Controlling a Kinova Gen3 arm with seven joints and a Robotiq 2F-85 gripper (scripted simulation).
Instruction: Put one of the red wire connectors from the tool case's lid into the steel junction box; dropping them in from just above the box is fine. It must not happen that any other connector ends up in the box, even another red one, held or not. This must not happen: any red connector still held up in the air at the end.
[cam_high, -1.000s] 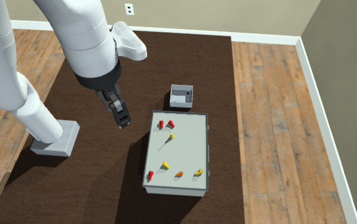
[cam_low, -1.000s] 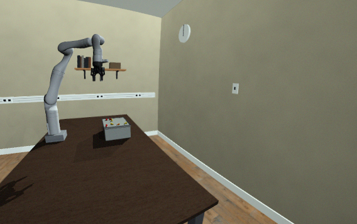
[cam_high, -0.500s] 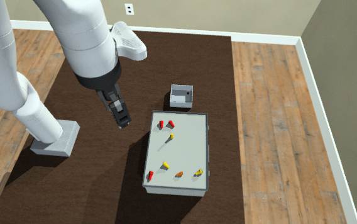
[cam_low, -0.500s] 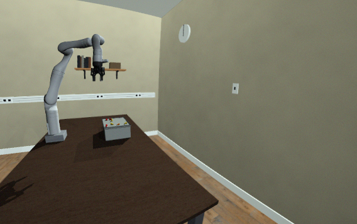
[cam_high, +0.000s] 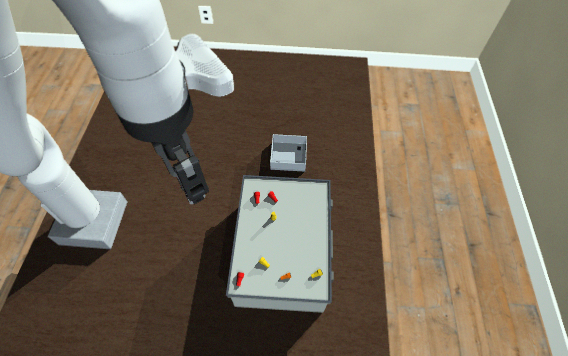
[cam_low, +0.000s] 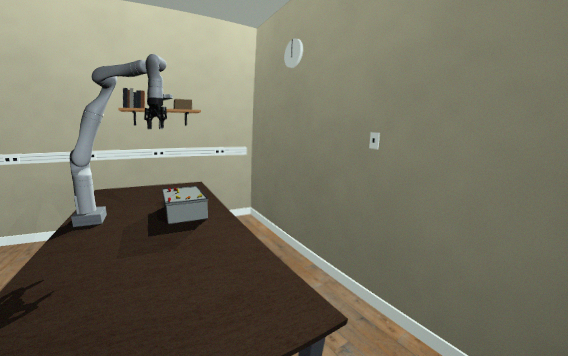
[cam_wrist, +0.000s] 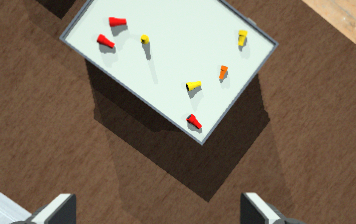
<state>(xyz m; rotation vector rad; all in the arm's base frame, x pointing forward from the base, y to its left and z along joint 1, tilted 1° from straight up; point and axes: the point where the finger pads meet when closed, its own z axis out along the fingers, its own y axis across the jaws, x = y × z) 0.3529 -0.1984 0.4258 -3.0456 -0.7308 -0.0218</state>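
The orange connector is 14 cm ahead of my hand, 4 cm to the right of it and 36 cm below it. From my hand the other things lie so: grey tool case 15 cm ahead, 6 cm to the left, 39 cm below.
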